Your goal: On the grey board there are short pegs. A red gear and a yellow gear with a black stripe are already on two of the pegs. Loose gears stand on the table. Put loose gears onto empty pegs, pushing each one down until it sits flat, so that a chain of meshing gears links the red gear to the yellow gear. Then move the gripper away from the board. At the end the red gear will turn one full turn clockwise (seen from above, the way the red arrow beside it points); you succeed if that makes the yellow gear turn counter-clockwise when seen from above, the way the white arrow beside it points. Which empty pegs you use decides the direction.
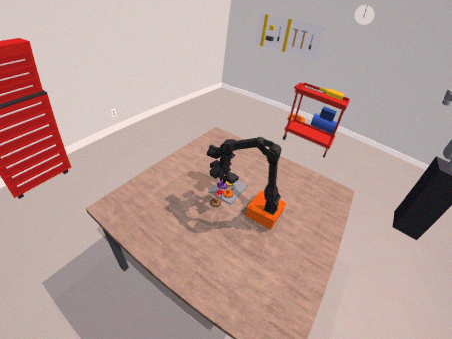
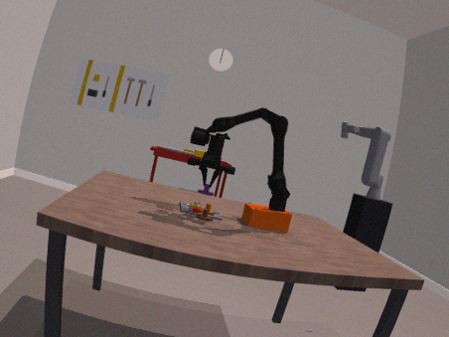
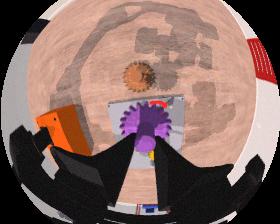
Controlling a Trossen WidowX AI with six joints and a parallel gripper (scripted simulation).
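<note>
Right now the yellow gear is 120 mm to the right of my gripper tip, 100 mm below it and 30 mm ahead of it. Round my gripper tip: purple gear 10 mm below; then orange gear 100 mm below, 40 mm to the right, 30 mm behind; then red gear 100 mm below, 20 mm to the right, 20 mm ahead.
</note>
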